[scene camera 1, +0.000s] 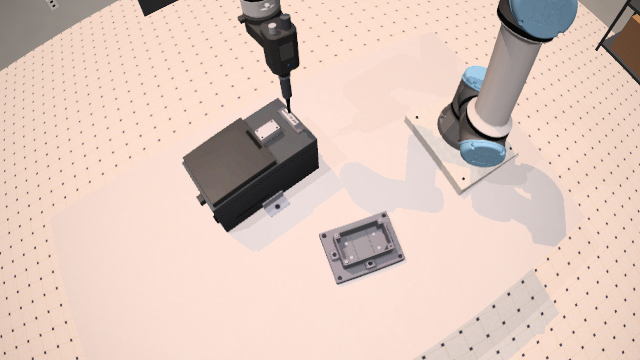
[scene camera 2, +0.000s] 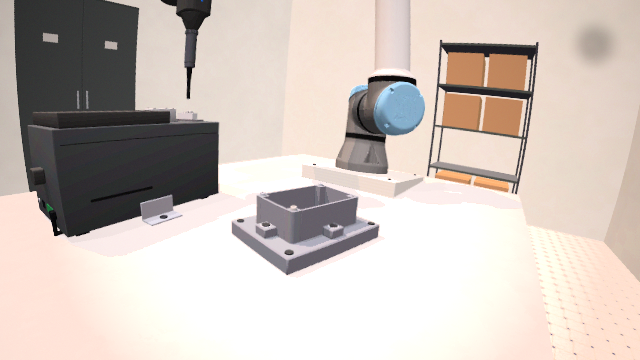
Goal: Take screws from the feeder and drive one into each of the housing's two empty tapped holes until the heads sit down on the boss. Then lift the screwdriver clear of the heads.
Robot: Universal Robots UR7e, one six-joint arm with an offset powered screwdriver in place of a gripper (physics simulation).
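My screwdriver (scene camera 1: pixel 288 110) (scene camera 2: pixel 188 97) points down above the screw feeder (scene camera 1: pixel 275 175) (scene camera 2: pixel 140 162), with a gap under its bit tip in scene camera 2. No screw can be made out on the tip, which is small in both views. A white block (scene camera 1: pixel 268 130) is on the feeder's top. The grey housing (scene camera 1: pixel 369 261) (scene camera 2: pixel 325 220) is an open box on a flanged base, lying flat and apart from the feeder. A light screw head (scene camera 2: pixel 293 207) shows at its front corner boss in scene camera 2. The other corner bosses are too small to read.
A small angled bracket (scene camera 1: pixel 276 204) (scene camera 2: pixel 162 215) is beside the feeder's long side. The arm's base plate (scene camera 1: pixel 435 155) (scene camera 2: pixel 350 176) lies behind the housing. A dark cabinet (scene camera 2: pixel 110 75) and a shelf rack (scene camera 2: pixel 490 91) with boxes stand at the back.
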